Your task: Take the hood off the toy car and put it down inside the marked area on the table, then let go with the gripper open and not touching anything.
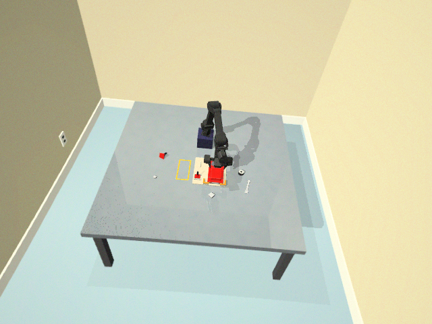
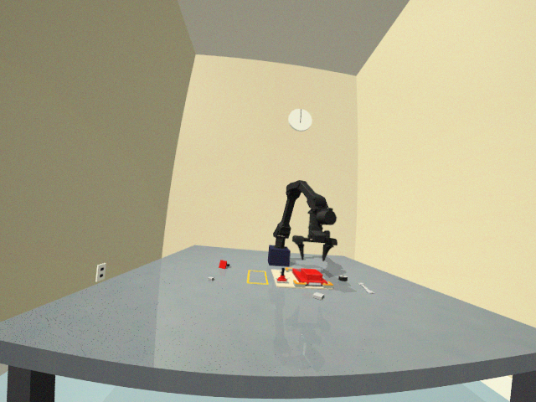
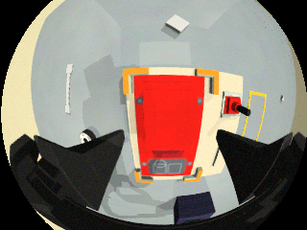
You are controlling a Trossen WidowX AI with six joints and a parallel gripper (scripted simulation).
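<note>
Now: gripper tip 6 cm above the red hood. Round my gripper tip: cream plate (9 cm below, 4 cm to the right, 4 cm behind); white wrench (23 cm to the left, 10 cm below, 1 cm ahead); black wheel (16 cm to the left, 10 cm behind, 9 cm below).
</note>
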